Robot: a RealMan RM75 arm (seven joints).
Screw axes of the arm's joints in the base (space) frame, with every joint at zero. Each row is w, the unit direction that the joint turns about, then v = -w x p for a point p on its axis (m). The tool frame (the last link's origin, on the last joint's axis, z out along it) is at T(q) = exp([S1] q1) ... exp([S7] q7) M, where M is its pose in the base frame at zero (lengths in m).
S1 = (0, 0, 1, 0, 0, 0)
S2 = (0, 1, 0, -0.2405, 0, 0)
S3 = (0, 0, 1, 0, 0, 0)
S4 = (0, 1, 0, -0.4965, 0, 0)
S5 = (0, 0, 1, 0, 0, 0)
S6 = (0, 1, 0, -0.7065, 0, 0)
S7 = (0, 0, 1, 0, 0, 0)
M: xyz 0 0 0.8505 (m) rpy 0 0 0 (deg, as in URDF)
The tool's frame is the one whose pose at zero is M.
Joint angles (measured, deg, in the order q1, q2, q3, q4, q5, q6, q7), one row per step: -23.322 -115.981 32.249 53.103 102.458 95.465 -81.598; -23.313 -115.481 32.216 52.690 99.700 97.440 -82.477; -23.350 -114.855 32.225 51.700 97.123 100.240 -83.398; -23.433 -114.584 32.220 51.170 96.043 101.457 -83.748; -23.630 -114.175 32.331 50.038 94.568 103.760 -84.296; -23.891 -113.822 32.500 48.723 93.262 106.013 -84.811; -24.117 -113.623 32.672 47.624 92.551 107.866 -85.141; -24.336 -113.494 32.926 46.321 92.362 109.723 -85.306; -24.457 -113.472 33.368 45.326 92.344 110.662 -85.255; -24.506 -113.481 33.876 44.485 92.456 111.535 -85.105; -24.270 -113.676 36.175 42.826 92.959 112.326 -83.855; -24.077 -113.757 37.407 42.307 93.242 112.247 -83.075; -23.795 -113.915 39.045 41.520 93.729 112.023 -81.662; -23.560 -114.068 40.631 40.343 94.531 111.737 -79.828; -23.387 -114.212 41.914 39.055 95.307 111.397 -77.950
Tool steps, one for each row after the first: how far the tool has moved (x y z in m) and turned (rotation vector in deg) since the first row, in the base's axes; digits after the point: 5 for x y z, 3 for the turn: 0.00552 -0.00221 0.00562 -0.117 -2.777 -1.530; 0.01068 -0.00650 0.00977 -1.200 -5.817 -3.400; 0.01295 -0.00822 0.01138 -1.704 -7.128 -4.268; 0.01661 -0.01183 0.01226 -3.132 -9.268 -5.805; 0.02003 -0.01540 0.01216 -4.745 -11.398 -7.271; 0.02245 -0.01862 0.01093 -6.297 -12.930 -8.414; 0.02398 -0.02237 0.00779 -8.257 -14.229 -9.371; 0.02468 -0.02459 0.00425 -9.655 -14.966 -9.831; 0.02512 -0.02706 0.00056 -11.027 -15.464 -10.276; 0.02480 -0.03230 -0.01149 -13.935 -15.435 -10.964; 0.02417 -0.03420 -0.01693 -14.947 -14.968 -11.160; 0.02290 -0.03699 -0.02485 -16.124 -14.211 -11.488; 0.02076 -0.04033 -0.03395 -17.358 -13.353 -11.800; 0.01842 -0.04351 -0.04236 -18.307 -12.639 -12.069
